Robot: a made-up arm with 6 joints. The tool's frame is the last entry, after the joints. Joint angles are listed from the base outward.
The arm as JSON. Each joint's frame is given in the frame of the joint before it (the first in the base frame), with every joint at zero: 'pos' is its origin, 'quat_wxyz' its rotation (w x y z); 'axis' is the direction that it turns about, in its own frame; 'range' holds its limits. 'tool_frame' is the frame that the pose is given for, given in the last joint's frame.
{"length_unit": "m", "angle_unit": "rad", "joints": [
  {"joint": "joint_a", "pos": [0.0, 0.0, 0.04], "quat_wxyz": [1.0, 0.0, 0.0, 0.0], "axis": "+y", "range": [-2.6, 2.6]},
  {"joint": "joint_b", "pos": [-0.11, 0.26, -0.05], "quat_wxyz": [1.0, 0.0, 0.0, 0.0], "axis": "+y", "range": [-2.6, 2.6]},
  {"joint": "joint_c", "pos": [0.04, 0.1, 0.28], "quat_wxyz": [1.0, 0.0, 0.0, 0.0], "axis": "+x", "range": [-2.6, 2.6]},
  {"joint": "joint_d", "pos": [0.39, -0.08, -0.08], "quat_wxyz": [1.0, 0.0, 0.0, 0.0], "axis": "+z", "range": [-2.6, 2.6]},
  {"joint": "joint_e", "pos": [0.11, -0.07, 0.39], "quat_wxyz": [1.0, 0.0, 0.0, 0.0], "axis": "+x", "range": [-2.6, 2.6]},
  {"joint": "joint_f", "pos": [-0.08, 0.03, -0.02], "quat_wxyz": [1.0, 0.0, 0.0, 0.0], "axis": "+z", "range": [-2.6, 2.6]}
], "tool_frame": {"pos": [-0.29, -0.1, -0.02], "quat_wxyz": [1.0, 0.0, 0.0, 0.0]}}
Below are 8 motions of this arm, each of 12 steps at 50 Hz.
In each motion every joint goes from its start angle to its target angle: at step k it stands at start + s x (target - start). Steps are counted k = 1, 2, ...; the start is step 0. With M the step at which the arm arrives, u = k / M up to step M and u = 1 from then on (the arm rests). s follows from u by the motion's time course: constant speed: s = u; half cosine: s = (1 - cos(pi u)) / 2; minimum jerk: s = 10 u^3 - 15 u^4 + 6 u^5.
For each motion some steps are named. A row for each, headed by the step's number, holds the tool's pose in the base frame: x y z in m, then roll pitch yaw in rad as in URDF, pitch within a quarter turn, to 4 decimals.
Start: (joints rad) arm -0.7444 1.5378 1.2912 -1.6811 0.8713 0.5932
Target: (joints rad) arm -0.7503 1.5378 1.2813 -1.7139 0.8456 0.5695
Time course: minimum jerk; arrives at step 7
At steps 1, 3, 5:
1: 0.4298 0.2706 0.0187 0.0478 0.7605 -2.0305
3: 0.4342 0.2701 0.0217 0.0249 0.7576 -2.0468
5: 0.4405 0.2694 0.0259 -0.0073 0.7529 -2.0698

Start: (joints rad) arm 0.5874 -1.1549 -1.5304 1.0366 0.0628 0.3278
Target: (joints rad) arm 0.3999 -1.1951 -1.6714 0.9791 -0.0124 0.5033
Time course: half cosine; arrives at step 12
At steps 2, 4, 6, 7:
2: -0.0528 0.6090 0.8986 -1.4604 0.7876 0.0703
4: -0.0788 0.6207 0.8954 -1.5085 0.7689 0.0293
6: -0.1134 0.6367 0.8892 -1.5701 0.7417 -0.0266
7: -0.1310 0.6451 0.8852 -1.6000 0.7269 -0.0554

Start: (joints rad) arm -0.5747 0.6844 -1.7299 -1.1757 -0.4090 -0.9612
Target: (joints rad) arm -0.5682 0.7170 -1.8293 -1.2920 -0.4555 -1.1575
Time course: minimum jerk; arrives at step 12
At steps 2, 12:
2: 0.3898 0.5199 -0.0221 2.1637 -0.9220 2.2865
12: 0.4625 0.4831 -0.0265 2.0941 -0.6243 2.4033

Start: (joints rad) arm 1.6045 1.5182 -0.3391 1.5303 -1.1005 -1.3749
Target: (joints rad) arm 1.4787 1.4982 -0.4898 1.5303 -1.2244 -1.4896
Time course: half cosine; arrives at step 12
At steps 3, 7, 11, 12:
3: -0.4341 0.1826 -0.2387 2.1944 0.9079 2.2899
7: -0.4276 0.1978 -0.2650 1.9836 0.9688 2.1185
11: -0.4228 0.2085 -0.2844 1.8102 0.9978 1.9694
12: -0.4226 0.2090 -0.2853 1.8015 0.9988 1.9619

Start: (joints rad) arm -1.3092 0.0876 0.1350 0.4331 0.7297 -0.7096
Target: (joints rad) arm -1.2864 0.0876 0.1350 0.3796 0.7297 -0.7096
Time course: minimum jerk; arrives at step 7
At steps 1, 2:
1: -0.5177 0.1813 0.2997 0.8381 -0.7547 -0.0879
2: -0.5173 0.1830 0.3009 0.8458 -0.7505 -0.0954

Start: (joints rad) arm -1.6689 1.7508 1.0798 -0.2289 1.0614 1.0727
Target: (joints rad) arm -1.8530 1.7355 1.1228 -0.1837 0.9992 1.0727
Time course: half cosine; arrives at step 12
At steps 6, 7, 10, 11, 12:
6: 0.4420 0.1981 0.0321 2.3306 -0.7181 -0.7547
7: 0.4426 0.1974 0.0408 2.3563 -0.7418 -0.7678
10: 0.4434 0.1958 0.0614 2.4204 -0.7965 -0.8035
11: 0.4434 0.1955 0.0647 2.4315 -0.8054 -0.8100
12: 0.4435 0.1954 0.0659 2.4353 -0.8084 -0.8123

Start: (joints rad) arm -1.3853 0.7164 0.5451 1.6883 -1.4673 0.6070
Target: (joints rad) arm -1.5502 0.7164 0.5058 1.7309 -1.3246 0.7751
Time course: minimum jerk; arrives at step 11
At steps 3, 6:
3: 0.0844 -0.0882 0.7755 -2.2204 0.1806 1.6445
6: 0.0215 -0.0643 0.8101 -2.2591 0.2950 1.6084

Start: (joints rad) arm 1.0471 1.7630 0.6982 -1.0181 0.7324 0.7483
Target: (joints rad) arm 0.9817 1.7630 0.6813 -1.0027 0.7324 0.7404
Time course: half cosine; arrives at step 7
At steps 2, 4, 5, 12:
2: -0.1655 0.2070 -0.2420 -1.7162 0.3988 -2.4814
4: -0.1573 0.2065 -0.2473 -1.7020 0.4258 -2.4775
5: -0.1533 0.2063 -0.2497 -1.6951 0.4385 -2.4754
12: -0.1496 0.2061 -0.2520 -1.6886 0.4505 -2.4733

